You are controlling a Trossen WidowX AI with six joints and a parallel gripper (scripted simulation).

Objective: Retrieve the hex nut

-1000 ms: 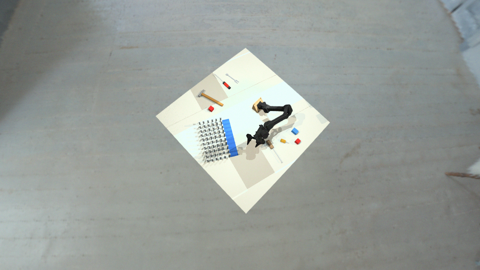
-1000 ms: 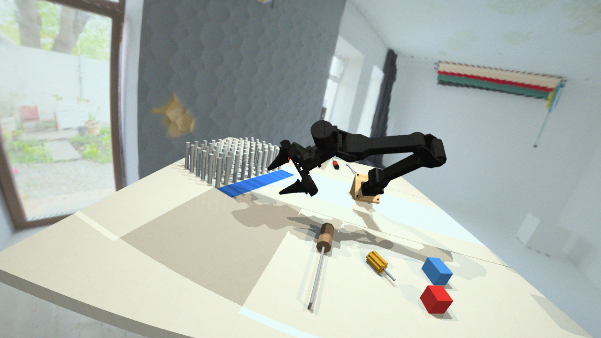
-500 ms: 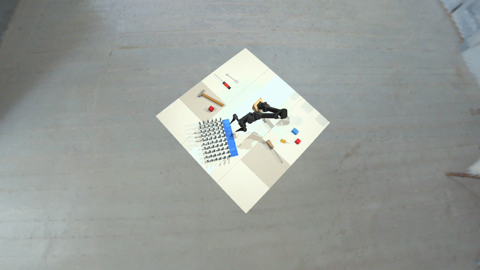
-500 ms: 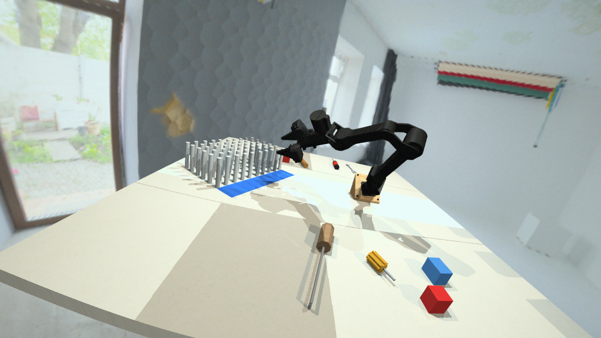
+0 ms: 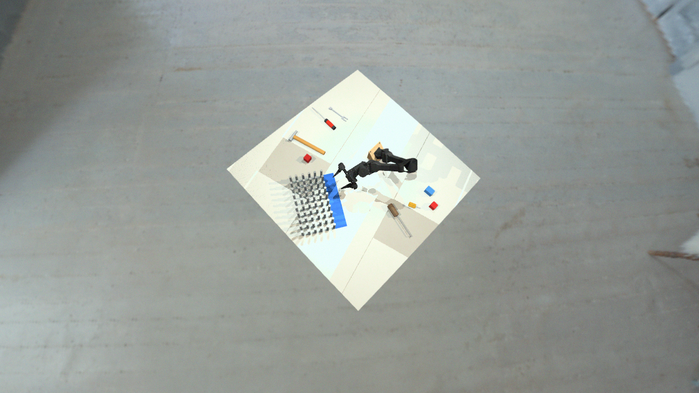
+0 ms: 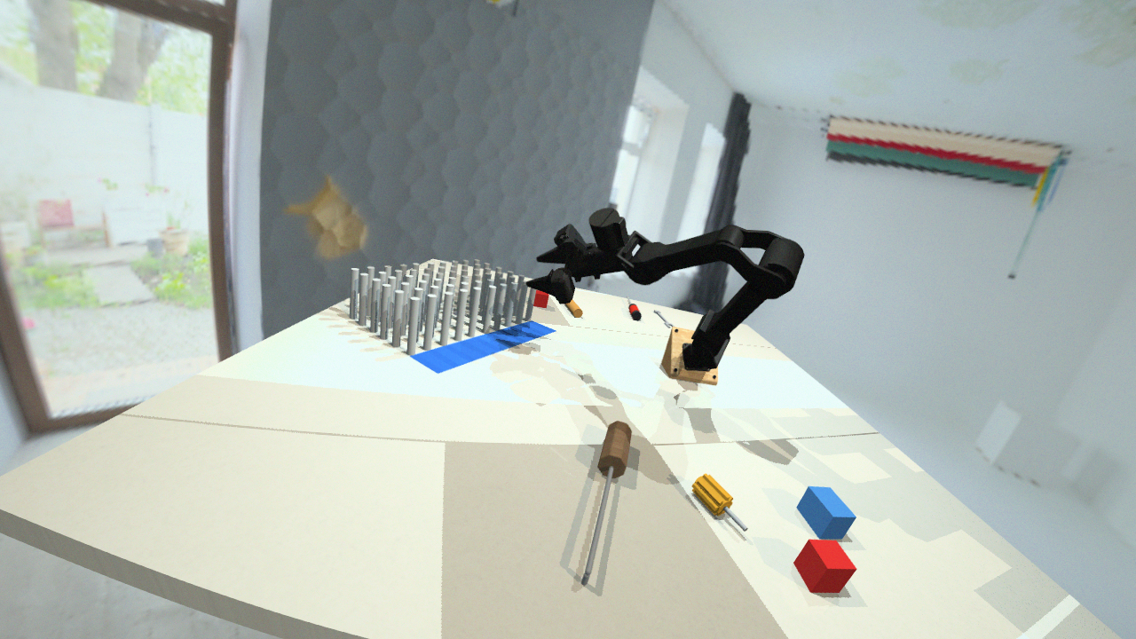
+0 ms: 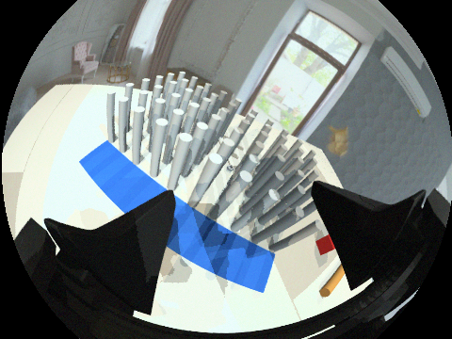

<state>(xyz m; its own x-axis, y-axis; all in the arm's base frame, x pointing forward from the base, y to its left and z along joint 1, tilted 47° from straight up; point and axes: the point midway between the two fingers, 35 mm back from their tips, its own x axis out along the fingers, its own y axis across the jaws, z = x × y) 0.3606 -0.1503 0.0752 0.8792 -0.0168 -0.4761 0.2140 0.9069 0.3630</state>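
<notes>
Now: gripper tip 490 mm to the right of the hook tool, 150 mm above it and 100 mm past it. Round my gripper tip: wrench: 490 mm behind, 380 mm to the right, 160 mm below; then blue taped strip: 160 mm below, 60 mm ahead, 30 mm to the left; then yellow-handled screwdriver: 480 mm to the left, 260 mm behind, 150 mm below.
</notes>
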